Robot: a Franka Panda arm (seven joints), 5 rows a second.
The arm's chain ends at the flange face. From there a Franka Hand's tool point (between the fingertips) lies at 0.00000 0.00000 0.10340 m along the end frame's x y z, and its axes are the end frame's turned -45 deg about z.
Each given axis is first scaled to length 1.
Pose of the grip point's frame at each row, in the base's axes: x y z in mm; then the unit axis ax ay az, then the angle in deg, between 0 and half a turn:
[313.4 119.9 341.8 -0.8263 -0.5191 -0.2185 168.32]
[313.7 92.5 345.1 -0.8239 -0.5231 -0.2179 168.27]
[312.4 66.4 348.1 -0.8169 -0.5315 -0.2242 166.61]
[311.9 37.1 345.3 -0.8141 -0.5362 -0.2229 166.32]
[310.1 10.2 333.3 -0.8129 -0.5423 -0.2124 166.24]
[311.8 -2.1 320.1 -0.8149 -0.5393 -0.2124 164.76]
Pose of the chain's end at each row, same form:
[287.3 79.4 433.3 -0.9725 -0.1651 -0.1645 159.59]
[288.0 51.9 436.6 -0.9718 -0.1698 -0.1638 159.57]
[287.8 22.5 438.4 -0.9698 -0.1806 -0.1642 157.75]
[288.0 -7.2 435.6 -0.9691 -0.1861 -0.1620 157.54]
[288.2 -33.3 424.5 -0.9696 -0.1921 -0.1518 157.93]
[291.3 -47.5 410.7 -0.9710 -0.1887 -0.1468 156.57]

